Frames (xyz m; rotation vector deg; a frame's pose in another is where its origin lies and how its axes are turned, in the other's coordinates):
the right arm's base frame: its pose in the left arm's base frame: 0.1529 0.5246 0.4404 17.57 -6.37 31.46
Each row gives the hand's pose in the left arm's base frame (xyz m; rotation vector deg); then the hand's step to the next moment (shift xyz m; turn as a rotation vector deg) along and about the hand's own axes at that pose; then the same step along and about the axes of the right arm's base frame.
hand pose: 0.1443 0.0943 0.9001 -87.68 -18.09 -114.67
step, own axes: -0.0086 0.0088 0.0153 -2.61 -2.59 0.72
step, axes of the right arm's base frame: 0.0168 -0.0082 -0.0061 0.84 2.44 -2.72
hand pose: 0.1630 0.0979 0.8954 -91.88 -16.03 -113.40
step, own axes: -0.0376 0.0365 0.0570 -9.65 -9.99 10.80
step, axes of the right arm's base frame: 0.0605 -0.0371 -0.0310 11.20 9.67 -9.52
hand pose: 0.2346 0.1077 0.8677 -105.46 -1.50 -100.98
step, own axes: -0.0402 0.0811 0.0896 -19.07 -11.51 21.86
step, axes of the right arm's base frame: 0.0729 -0.0862 -0.0590 21.46 10.95 -19.84
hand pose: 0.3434 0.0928 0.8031 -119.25 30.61 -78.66
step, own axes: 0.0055 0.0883 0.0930 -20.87 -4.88 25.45
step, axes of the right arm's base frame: 0.0352 -0.1046 -0.0655 20.88 5.49 -25.32
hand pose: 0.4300 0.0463 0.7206 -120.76 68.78 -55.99
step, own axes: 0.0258 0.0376 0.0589 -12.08 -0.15 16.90
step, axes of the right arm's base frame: 0.0036 -0.0620 -0.0412 11.27 1.27 -17.41
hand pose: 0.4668 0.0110 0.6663 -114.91 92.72 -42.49
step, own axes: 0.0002 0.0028 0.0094 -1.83 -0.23 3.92
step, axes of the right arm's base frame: 0.0016 -0.0050 -0.0083 2.47 -0.54 -3.52
